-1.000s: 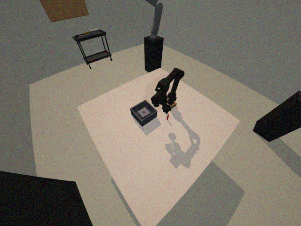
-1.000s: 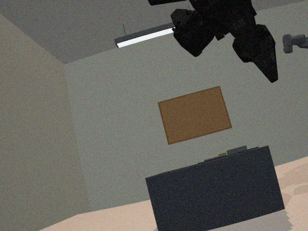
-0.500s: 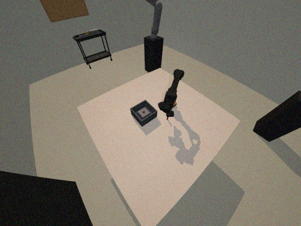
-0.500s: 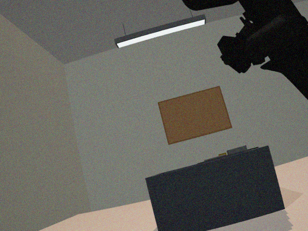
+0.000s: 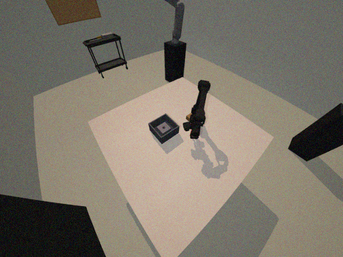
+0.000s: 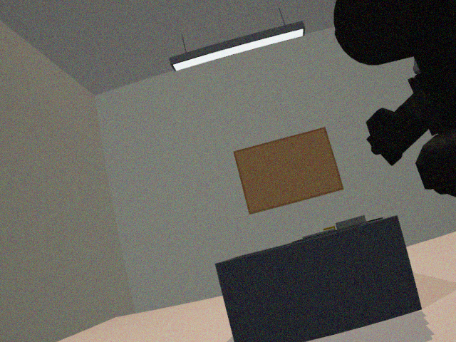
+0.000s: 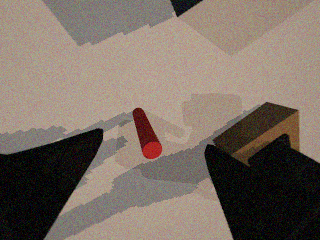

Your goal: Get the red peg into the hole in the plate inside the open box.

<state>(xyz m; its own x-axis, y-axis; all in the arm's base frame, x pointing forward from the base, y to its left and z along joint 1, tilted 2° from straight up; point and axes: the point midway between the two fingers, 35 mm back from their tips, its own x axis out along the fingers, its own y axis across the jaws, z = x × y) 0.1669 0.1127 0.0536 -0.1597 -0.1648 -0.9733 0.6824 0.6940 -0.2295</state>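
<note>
The red peg lies 10 mm ahead of my gripper tip and 20 mm below it. From my gripper tip the other things lie so: dark box 150 mm ahead, 190 mm to the right, 30 mm below.
</note>
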